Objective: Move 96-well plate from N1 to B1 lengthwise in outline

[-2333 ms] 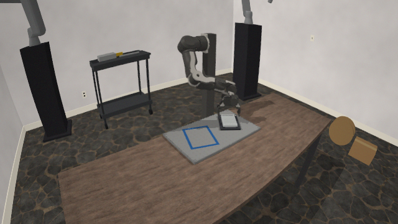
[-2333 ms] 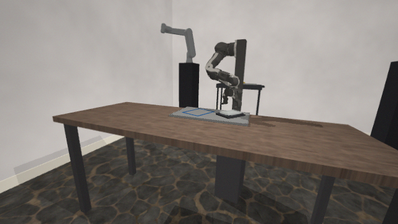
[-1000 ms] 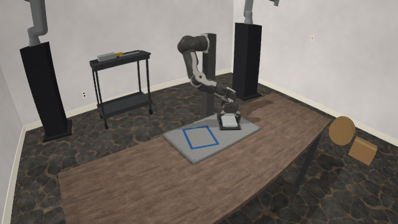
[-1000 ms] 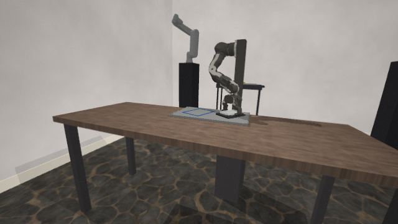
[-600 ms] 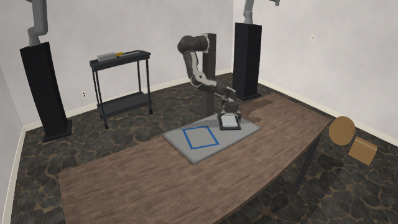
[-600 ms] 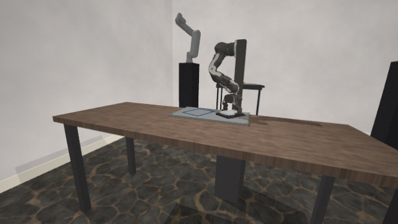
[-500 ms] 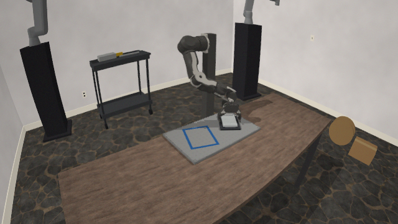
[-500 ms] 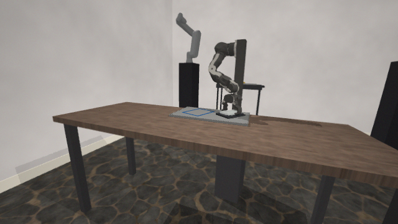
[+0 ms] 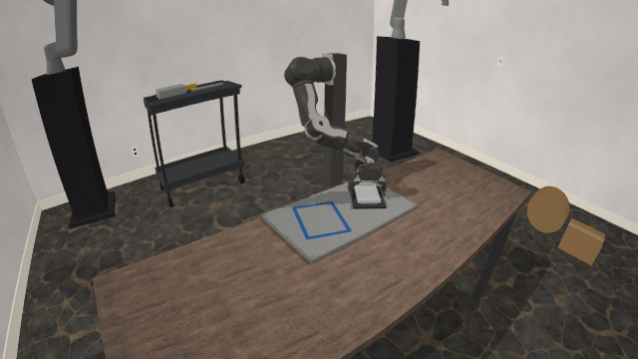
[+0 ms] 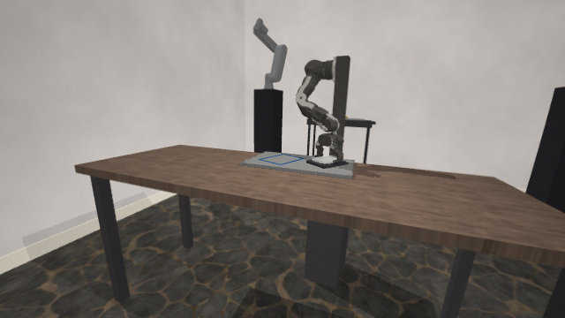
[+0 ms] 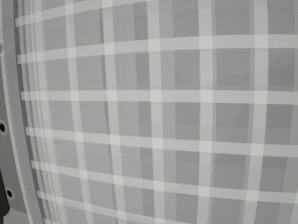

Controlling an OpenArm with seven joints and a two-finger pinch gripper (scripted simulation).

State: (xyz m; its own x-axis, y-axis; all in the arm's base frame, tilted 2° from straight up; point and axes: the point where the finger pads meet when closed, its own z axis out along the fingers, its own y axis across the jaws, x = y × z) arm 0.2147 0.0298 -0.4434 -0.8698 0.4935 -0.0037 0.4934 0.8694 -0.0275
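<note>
Right now my hand is right at the white 96-well plate. From my hand the other things lie so: black plate nest: 1 cm below.
</note>
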